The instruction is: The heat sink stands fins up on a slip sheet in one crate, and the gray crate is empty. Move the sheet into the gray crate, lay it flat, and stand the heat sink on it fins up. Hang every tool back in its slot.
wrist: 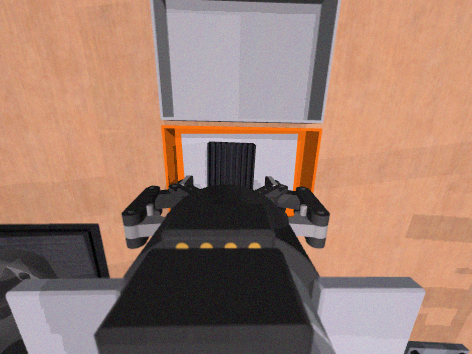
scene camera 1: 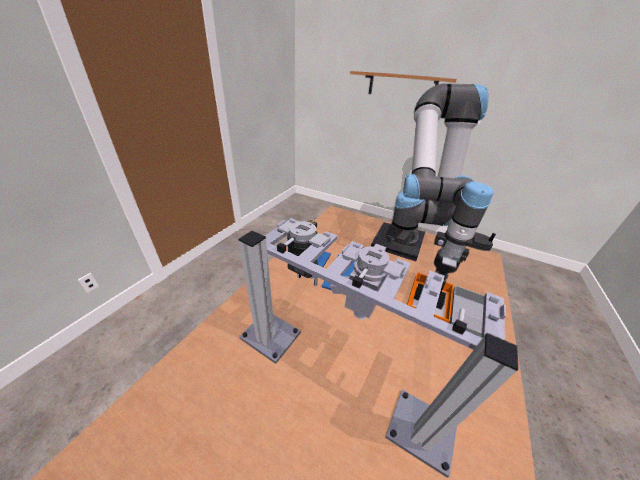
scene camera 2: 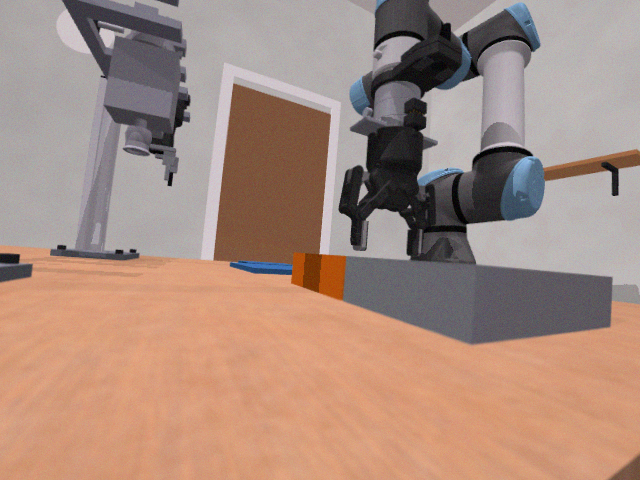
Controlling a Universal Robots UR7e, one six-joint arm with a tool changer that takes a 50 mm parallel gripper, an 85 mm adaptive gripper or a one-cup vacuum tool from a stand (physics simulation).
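Pixels of known places: hand, its tool point: (scene camera 2: pixel 395 125); arm's base, origin of its link: (scene camera 1: pixel 401 238).
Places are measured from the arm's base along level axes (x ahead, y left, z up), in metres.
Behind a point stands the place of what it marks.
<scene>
The black heat sink (wrist: pixel 231 162) {z 0.004, x 0.332, y 0.165 m} stands fins up on the pale slip sheet (wrist: pixel 275 155) {z -0.026, x 0.394, y 0.163 m}, which lies in the orange crate (wrist: pixel 242 130) {z -0.028, x 0.350, y 0.202 m} (scene camera 2: pixel 330 277) {z -0.012, x 0.439, y 0.174 m}. The gray crate (wrist: pixel 242 120) {z 0.012, x 0.349, y 0.214 m} (scene camera 2: pixel 408 294) {z -0.012, x 0.452, y 0.288 m} stands right beside the orange one, and its floor shows bare in the wrist view. My gripper (scene camera 2: pixel 387 245) (wrist: pixel 229 182) is the black adaptive one. It is open and empty, pointing down above the orange crate, with its fingertips to either side of the heat sink's line in the wrist view. The gripper body hides the near part of the heat sink and sheet.
The tool stand (scene camera 1: pixel 320 268) {z 0.311, x 0.697, y -0.166 m} crosses in front of the crates. The vacuum tool (scene camera 1: pixel 372 263) {z 0.327, x 0.658, y -0.071 m} (scene camera 2: pixel 139 82) {z 0.230, x 0.640, y -0.042 m} hangs in its middle slot and the parallel gripper (scene camera 1: pixel 302 232) (scene camera 2: pixel 169 162) in another. Blue flat objects (scene camera 2: pixel 263 268) {z -0.022, x 0.412, y -0.082 m} lie on the table. The arm's base plate (scene camera 1: pixel 381 240) {z -0.008, x 0.051, y -0.089 m} is behind the stand.
</scene>
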